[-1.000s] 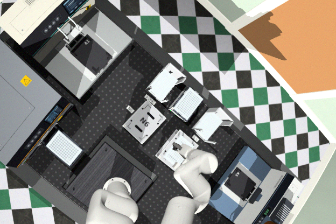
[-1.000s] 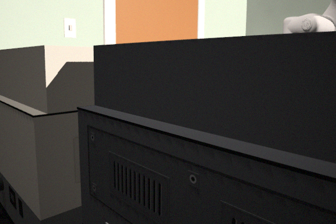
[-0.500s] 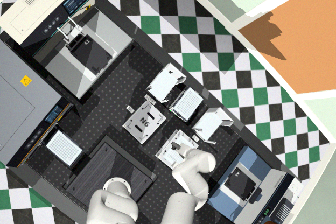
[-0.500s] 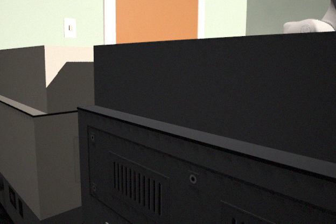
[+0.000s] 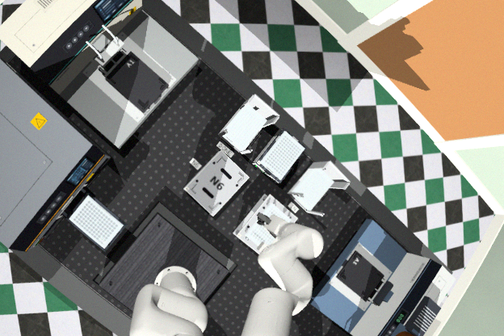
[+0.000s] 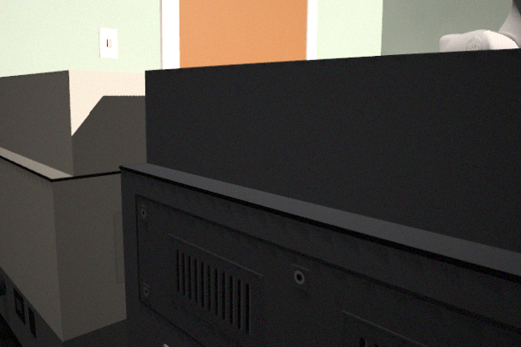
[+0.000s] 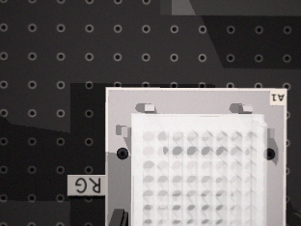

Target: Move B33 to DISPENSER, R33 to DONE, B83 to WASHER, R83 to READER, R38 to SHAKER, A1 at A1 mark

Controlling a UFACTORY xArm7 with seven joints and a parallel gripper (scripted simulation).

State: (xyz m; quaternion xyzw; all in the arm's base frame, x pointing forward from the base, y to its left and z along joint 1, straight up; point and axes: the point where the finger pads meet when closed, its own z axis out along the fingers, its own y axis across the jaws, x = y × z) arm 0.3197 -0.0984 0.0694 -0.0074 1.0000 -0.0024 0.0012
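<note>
Now: hand 5 cm above the regrip nest RG. Also, from my hand: dark reader nest: 31 cm behind, 40 cm to the left, 1 cm below; then N6 nest: 20 cm to the left, 7 cm below.
</note>
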